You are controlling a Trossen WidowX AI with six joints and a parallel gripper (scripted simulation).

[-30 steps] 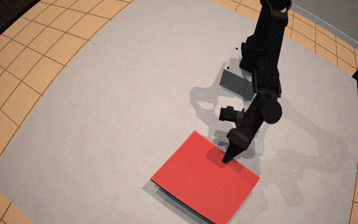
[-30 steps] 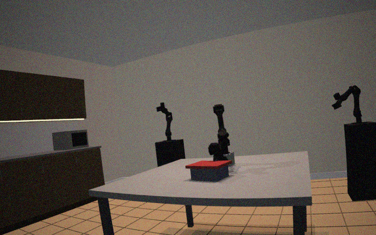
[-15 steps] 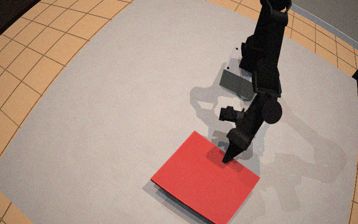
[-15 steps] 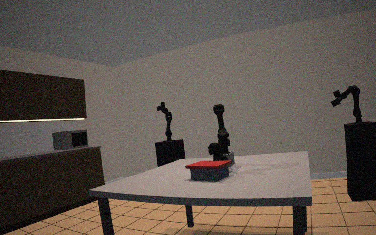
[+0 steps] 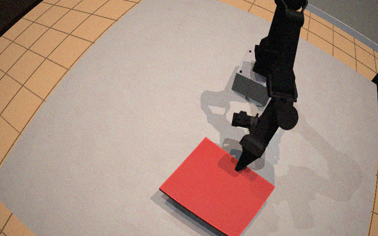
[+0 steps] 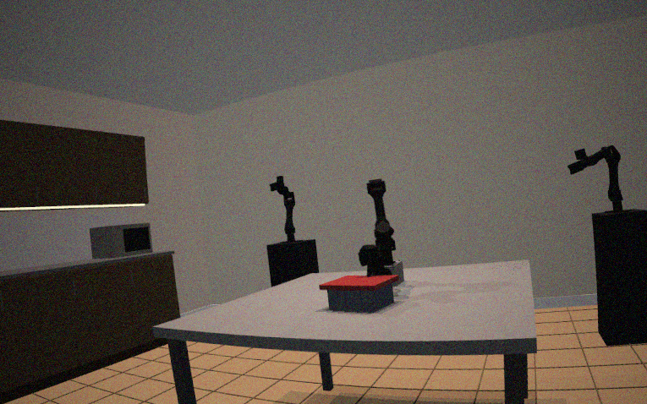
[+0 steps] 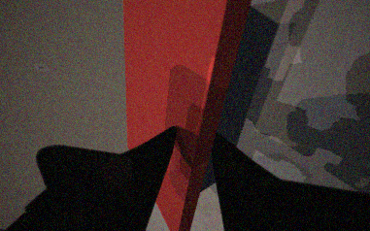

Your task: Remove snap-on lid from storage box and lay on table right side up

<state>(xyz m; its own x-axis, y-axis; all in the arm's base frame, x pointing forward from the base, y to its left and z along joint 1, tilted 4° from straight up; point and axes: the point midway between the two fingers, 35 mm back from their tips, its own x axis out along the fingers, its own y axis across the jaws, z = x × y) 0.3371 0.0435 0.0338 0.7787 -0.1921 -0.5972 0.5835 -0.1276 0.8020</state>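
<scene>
Right now my gripper tip is 70 mm short of the lid and 20 mm to the left of it. The rest, counted from my gripper tip: storage box 70 mm ahead, 40 mm below, 20 mm to the right.
</scene>
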